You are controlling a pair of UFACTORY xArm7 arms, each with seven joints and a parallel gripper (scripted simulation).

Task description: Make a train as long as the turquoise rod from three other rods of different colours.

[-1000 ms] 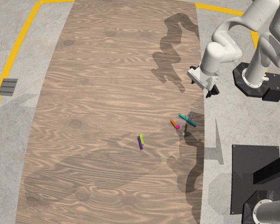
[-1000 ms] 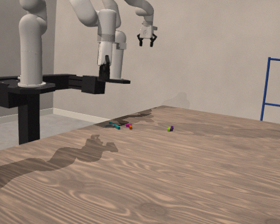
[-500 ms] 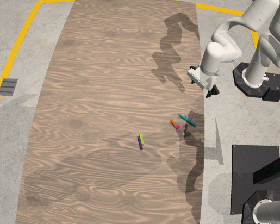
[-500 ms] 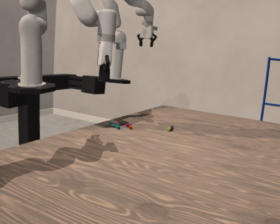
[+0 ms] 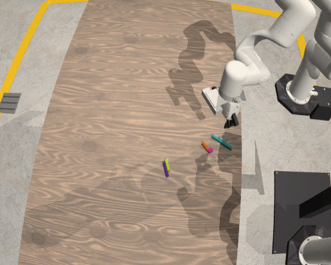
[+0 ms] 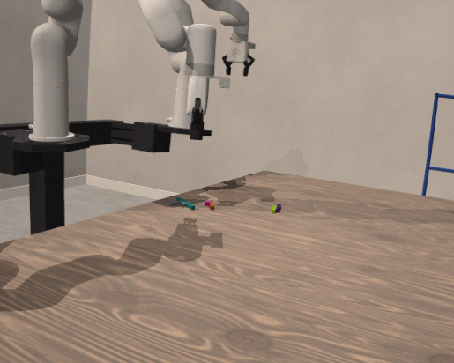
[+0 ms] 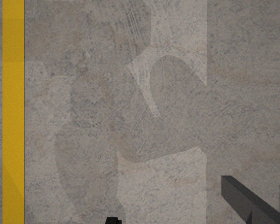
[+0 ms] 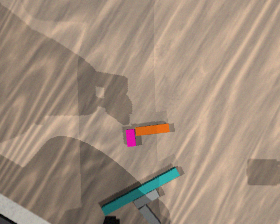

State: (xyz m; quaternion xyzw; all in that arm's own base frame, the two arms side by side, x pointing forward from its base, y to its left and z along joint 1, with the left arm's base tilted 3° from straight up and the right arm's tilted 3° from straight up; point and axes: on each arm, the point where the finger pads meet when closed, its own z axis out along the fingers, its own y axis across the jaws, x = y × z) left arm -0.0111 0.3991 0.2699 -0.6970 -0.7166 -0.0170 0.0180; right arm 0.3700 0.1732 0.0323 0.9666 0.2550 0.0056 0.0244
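Now: the magenta rod 10 mm ahead of my right hand, 60 mm to the left of it and 200 mm below it. The rest, counted from my right hand: turquoise rod (40 mm behind, 20 mm to the left, 200 mm below); grey rod (40 mm behind, 10 mm to the left, 200 mm below); orange rod (40 mm ahead, 40 mm to the left, 200 mm below).
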